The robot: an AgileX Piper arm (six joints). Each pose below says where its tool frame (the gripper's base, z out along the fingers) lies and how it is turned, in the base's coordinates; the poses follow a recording.
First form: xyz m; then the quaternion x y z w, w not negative.
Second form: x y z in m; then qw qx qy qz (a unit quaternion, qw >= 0). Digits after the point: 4 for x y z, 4 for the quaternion.
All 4 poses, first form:
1: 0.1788, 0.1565, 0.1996, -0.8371, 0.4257, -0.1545, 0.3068
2: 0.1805, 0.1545, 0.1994, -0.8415, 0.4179, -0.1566, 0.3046
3: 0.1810, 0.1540, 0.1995, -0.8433, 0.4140, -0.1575, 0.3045
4: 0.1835, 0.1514, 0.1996, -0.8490, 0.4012, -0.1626, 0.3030
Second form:
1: 0.1788, 0.1565, 0.1996, 0.3068, -0.8371, 0.4257, -0.1545
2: 0.1805, 0.1545, 0.1994, 0.3046, -0.8415, 0.4179, -0.1566
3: 0.1810, 0.1540, 0.1995, 0.3045, -0.8433, 0.4140, -0.1575
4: 0.1835, 0.1514, 0.1996, 0.3030, -0.8490, 0.4012, -0.1626
